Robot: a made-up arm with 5 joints.
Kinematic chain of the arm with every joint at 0, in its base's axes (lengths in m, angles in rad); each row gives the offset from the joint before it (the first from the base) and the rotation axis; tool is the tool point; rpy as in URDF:
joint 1: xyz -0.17 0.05 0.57 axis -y
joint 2: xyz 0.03 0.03 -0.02 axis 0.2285 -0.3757 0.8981
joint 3: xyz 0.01 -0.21 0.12 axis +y
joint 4: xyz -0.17 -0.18 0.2 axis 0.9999 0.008 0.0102
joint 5: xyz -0.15 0 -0.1 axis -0.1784 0.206 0.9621
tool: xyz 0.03 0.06 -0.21 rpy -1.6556 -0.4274 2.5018
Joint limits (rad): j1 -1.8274..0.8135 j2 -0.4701..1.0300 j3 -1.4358..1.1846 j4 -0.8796..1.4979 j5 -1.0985..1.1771
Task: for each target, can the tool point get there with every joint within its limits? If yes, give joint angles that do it. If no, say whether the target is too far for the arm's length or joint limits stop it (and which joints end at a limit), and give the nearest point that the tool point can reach.
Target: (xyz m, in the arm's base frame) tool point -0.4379 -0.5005 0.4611
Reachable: yes | joints -1.4768 0.4065 -0.8398 -0.6696 0.9472
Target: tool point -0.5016 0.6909 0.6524
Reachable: no: joint limits stop it (at a limit: joint 2, joint 4) | nearest point -0.5499 0.1895 0.6644 | short by 0.504 m
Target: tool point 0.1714 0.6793 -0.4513
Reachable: no: too far | nearest point -0.0072 -0.0017 0.0831 | short by 0.884 m
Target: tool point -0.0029 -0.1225 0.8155
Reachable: yes | joints -1.2159 -0.1444 0.7972 0.3987 -0.6795
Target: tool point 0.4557 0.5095 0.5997
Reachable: no: joint limits stop it (at a limit: joint 1, joint 2, joint 4) | nearest point 0.3009 0.1565 0.6315 | short by 0.387 m
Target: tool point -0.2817 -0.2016 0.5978
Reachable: yes | joints 0.0028 0.7559 -0.0842 0.8626 -0.2926
